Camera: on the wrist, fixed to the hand. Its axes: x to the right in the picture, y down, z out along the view.
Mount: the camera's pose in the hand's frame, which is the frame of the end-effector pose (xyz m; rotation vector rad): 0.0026 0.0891 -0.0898 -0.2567 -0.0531 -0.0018
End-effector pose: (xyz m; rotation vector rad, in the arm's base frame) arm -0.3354 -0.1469 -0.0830 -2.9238 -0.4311 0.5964
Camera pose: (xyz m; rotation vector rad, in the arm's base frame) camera -0.2748 -0.2368 -0.0178 2.9044 0.5110 -0.6128
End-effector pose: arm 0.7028 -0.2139 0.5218 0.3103 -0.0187 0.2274
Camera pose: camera 0.6838 -0.1034 0.4632 0.0607 -0.0993 0.2123
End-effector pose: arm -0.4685 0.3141 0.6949 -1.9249 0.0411 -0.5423
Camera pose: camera -0.4816 0.1985 0.6452 -2.1887 0.0781 -0.5061
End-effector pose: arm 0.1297 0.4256 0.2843 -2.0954 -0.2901 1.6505
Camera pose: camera 0.2065 0.3291 0.2561 -2.2344 -0.5469 1.7486
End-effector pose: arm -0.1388 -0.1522 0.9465 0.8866 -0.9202 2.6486
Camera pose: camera -0.2162 -0.1667 0.8475 0.8964 -1.2367 2.4418
